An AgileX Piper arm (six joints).
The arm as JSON. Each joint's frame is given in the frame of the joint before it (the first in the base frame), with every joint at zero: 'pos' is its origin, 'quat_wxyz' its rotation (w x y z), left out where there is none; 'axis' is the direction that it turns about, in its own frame. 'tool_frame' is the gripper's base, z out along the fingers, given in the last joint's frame.
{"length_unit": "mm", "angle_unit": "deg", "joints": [
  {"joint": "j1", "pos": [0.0, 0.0, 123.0], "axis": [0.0, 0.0, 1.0]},
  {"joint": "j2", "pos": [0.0, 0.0, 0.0], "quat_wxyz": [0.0, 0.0, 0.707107, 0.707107], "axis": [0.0, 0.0, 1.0]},
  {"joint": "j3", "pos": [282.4, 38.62, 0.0], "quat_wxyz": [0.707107, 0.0, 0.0, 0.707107], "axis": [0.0, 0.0, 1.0]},
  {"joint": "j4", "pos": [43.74, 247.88, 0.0], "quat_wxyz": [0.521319, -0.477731, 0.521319, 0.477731], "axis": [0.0, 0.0, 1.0]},
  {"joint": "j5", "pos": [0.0, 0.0, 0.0], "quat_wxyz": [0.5, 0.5, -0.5, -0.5], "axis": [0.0, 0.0, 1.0]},
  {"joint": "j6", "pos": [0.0, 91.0, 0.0], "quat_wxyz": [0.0, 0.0, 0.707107, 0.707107], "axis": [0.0, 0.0, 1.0]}
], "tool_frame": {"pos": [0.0, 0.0, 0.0]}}
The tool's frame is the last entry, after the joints.
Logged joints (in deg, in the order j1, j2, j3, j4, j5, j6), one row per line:
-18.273, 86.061, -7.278, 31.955, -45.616, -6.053
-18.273, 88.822, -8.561, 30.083, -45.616, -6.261
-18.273, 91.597, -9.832, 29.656, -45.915, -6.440
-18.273, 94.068, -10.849, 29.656, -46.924, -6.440
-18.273, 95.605, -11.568, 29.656, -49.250, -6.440
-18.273, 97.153, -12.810, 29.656, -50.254, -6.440
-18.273, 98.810, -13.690, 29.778, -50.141, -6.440
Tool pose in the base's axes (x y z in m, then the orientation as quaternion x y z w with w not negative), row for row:
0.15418, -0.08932, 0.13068, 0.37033, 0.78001, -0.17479, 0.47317
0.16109, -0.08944, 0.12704, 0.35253, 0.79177, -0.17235, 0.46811
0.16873, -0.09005, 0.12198, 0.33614, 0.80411, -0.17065, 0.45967
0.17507, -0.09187, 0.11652, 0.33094, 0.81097, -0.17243, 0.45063
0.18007, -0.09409, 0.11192, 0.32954, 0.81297, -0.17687, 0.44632
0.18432, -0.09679, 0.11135, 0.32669, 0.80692, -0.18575, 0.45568
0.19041, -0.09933, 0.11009, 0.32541, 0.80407, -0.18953, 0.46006
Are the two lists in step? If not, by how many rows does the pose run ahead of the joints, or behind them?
The pose runs 1 row behind the joints: the pose in row i belongs to the joints in row i - 1.
